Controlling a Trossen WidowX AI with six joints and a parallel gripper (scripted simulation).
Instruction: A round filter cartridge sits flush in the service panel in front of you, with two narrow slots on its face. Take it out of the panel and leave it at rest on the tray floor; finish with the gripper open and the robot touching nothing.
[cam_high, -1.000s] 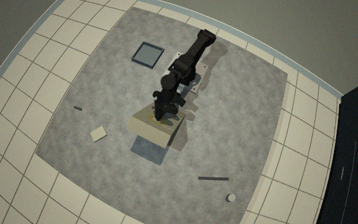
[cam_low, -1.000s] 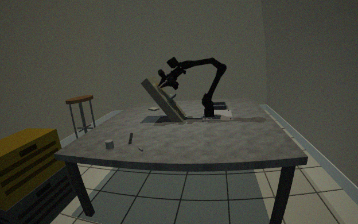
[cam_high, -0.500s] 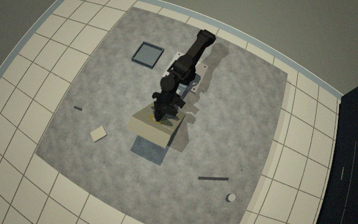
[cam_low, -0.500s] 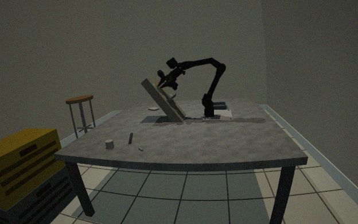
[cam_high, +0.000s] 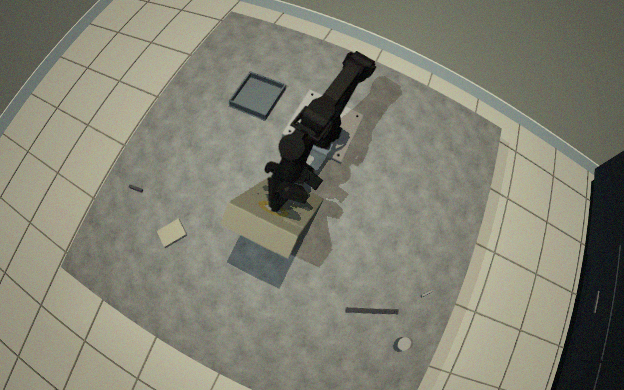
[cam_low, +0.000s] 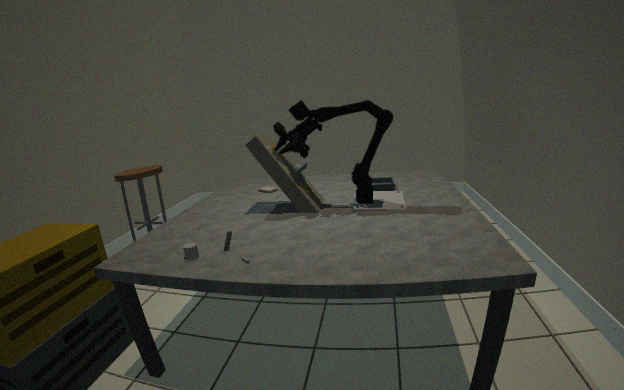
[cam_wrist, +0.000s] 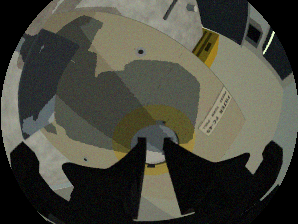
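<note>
Right now the round filter cartridge is 10 mm ahead of my gripper tip and 10 mm below it. The rest, counted from my gripper tip: flat blue-grey tray (460 mm behind, 220 mm to the right, 220 mm below); then tan service panel (40 mm behind, 10 mm to the left, 80 mm below); then beige tile (110 mm ahead, 310 mm to the right, 230 mm below).
</note>
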